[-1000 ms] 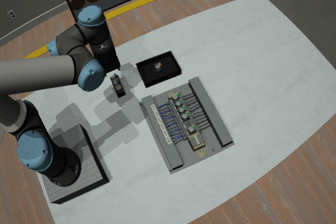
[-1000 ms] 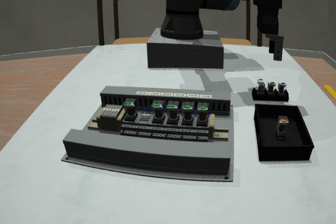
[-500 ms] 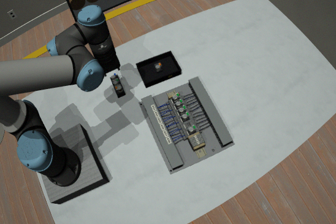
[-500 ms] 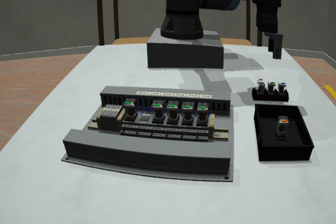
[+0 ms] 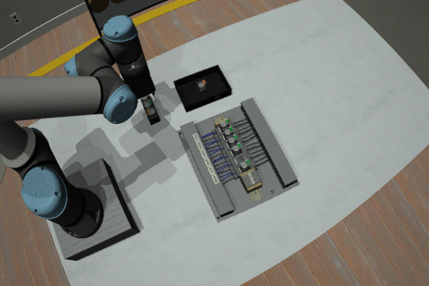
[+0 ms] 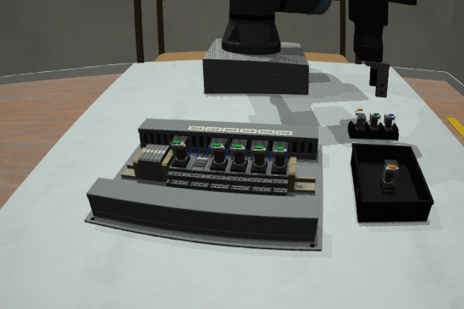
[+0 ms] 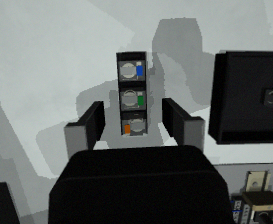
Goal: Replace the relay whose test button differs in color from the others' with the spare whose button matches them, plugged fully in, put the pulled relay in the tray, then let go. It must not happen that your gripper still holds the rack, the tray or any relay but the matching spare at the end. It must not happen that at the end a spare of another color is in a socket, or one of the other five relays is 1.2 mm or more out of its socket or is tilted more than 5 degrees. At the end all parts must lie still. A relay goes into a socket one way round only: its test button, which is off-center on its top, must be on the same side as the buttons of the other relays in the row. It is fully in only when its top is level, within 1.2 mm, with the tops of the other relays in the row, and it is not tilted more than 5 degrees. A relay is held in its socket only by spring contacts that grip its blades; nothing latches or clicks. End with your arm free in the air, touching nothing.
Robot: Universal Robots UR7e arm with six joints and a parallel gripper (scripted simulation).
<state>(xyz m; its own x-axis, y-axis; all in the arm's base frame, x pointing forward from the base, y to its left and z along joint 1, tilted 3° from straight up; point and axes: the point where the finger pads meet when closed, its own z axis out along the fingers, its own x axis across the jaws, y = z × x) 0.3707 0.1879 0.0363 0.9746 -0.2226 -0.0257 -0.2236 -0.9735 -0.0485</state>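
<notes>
Right now my hand is 10 mm short of the blue-button relay, 30 mm to the right of it and 80 mm above it. Also, from my hand: black tray 180 mm ahead, 50 mm to the right, 90 mm below.
</notes>
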